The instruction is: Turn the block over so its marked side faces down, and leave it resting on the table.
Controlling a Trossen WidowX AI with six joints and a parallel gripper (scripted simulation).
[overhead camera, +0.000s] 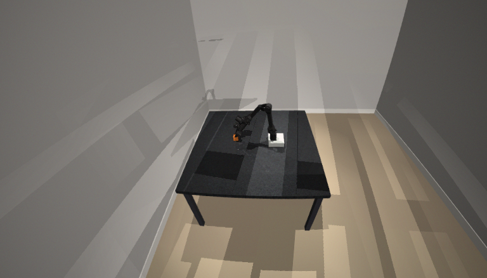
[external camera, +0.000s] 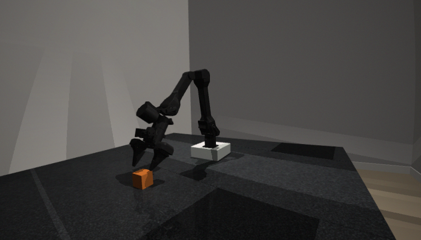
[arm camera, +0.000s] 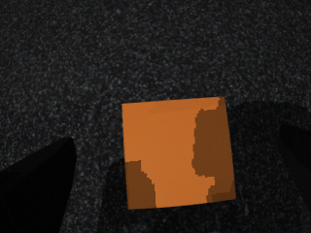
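The orange block lies 4 cm below my gripper tip and 2 cm behind it.
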